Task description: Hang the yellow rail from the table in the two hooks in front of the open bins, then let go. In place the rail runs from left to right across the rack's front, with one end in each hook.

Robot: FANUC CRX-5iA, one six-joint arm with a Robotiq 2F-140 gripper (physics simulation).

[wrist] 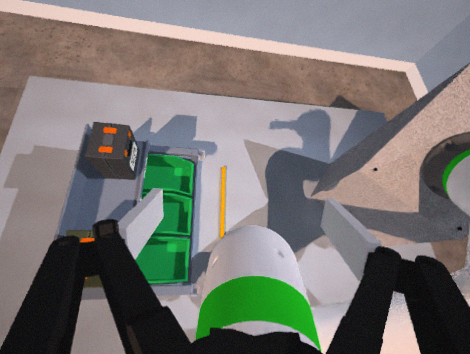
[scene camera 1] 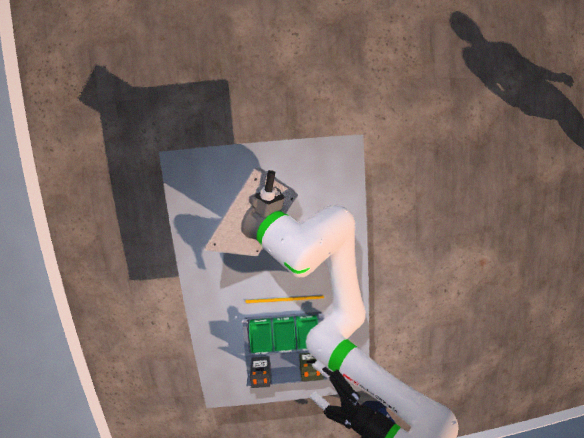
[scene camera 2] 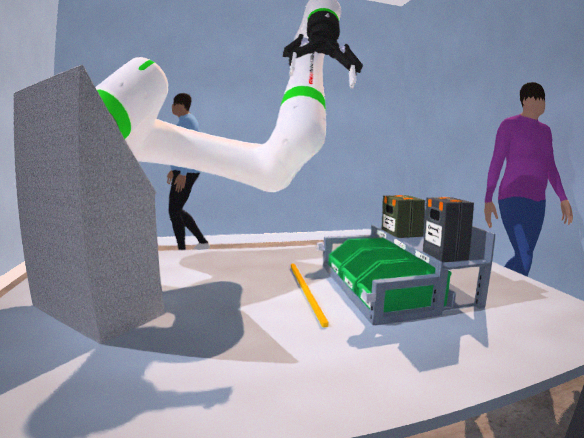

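Seen in the pictures: gripper, fingertip midpoint: point(wrist: 243, 207) point(scene camera 1: 313, 379) point(scene camera 2: 323, 77); arm's base at its link origin: point(wrist: 465, 166) point(scene camera 1: 259, 217) point(scene camera 2: 80, 141).
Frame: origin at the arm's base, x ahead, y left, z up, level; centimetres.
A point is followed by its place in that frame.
The yellow rail point(scene camera 1: 284, 299) @[x 43.4, y 18.3, z -33.6 cm] point(scene camera 2: 309, 295) @[x 44.5, y 13.6, z -33.4 cm] point(wrist: 223, 200) @[x 45.1, y 11.4, z -33.4 cm] lies flat on the table point(scene camera 1: 200, 350) @[x 79.4, y -18.1, z -34.4 cm] point(scene camera 2: 280, 395) @[x 42.0, y -21.8, z -34.4 cm] point(wrist: 55, 105) @[x 103.9, y -3.5, z -34.4 cm], apart from the rack point(scene camera 2: 405, 281) @[x 62.3, y 2.2, z -26.1 cm] point(wrist: 197, 220) @[x 51.9, y 19.3, z -32.4 cm] and roughly parallel to its front. The arm hides one rail end in the wrist view. The green open bins point(scene camera 1: 284, 335) @[x 62.8, y 22.0, z -33.5 cm] point(scene camera 2: 382, 257) @[x 61.7, y 26.5, z -28.4 cm] point(wrist: 177, 215) @[x 56.8, y 19.6, z -33.5 cm] sit in the rack. At its front corners are a near white hook point(scene camera 2: 367, 298) @[x 55.1, y 0.0, z -28.5 cm] and a far hook point(scene camera 2: 321, 246) @[x 46.8, y 37.5, z -28.6 cm]; one hook point(wrist: 201, 155) @[x 55.5, y 1.0, z -28.9 cm] shows in the wrist view. No rail is in either. My gripper point(scene camera 1: 318, 384) @[x 46.8, y 26.7, z 14.3 cm] point(scene camera 2: 323, 76) @[x 46.8, y 26.7, z 14.3 cm] point(wrist: 243, 207) @[x 46.8, y 26.7, z 14.3 cm] is open and empty, high above the table.
A dark grey box point(scene camera 1: 260, 372) @[x 69.6, y 11.9, z -13.1 cm] point(scene camera 2: 450, 230) @[x 72.3, y 7.9, z -17.7 cm] point(wrist: 107, 150) @[x 72.3, y 14.8, z -12.1 cm] and an olive box point(scene camera 1: 308, 371) @[x 67.2, y 33.0, z -14.7 cm] point(scene camera 2: 402, 217) @[x 66.8, y 29.6, z -19.0 cm] stand on the rack's rear shelf. The arm's grey pedestal point(scene camera 2: 55, 200) @[x 1.8, y -10.8, z -10.2 cm] point(wrist: 385, 185) @[x 10.1, y 4.0, z -9.8 cm] stands across the rail from the rack. Two people point(scene camera 2: 184, 150) point(scene camera 2: 525, 155) are beyond the table.
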